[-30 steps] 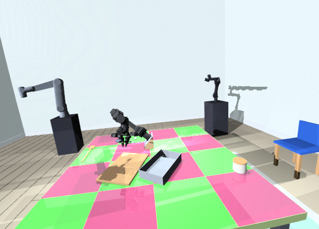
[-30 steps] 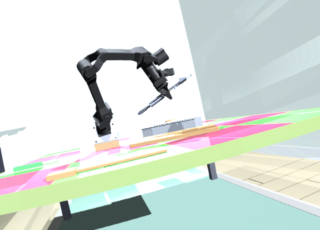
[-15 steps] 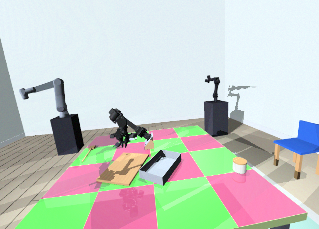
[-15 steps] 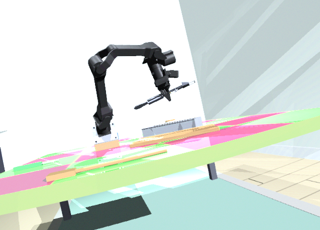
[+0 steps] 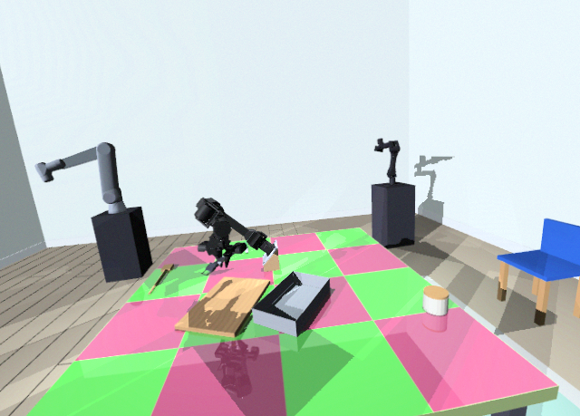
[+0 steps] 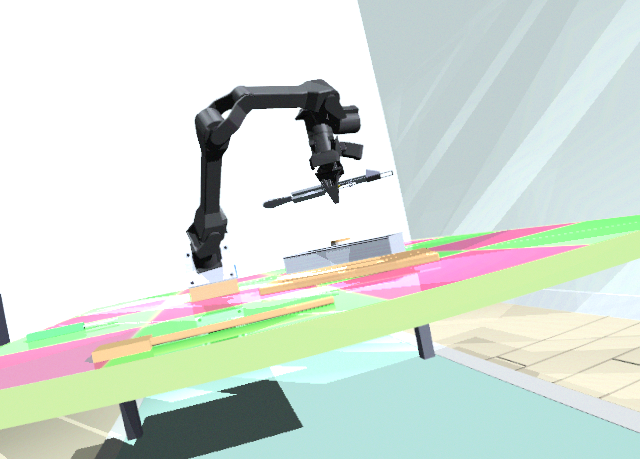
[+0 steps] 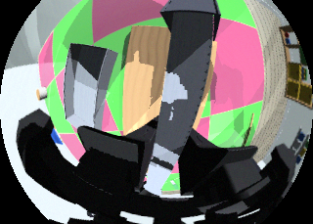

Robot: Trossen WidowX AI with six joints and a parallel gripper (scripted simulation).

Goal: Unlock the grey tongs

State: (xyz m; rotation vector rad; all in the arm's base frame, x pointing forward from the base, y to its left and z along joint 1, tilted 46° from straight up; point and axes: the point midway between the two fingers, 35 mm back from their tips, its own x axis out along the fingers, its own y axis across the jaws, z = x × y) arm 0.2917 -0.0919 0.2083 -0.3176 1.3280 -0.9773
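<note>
Right now my gripper tip is 150 mm above the wooden board. From my gripper tip the other things lie so: tan lid 270 mm ahead, 730 mm to the left, 120 mm below; roasting tin 100 mm ahead, 260 mm to the left, 130 mm below.
</note>
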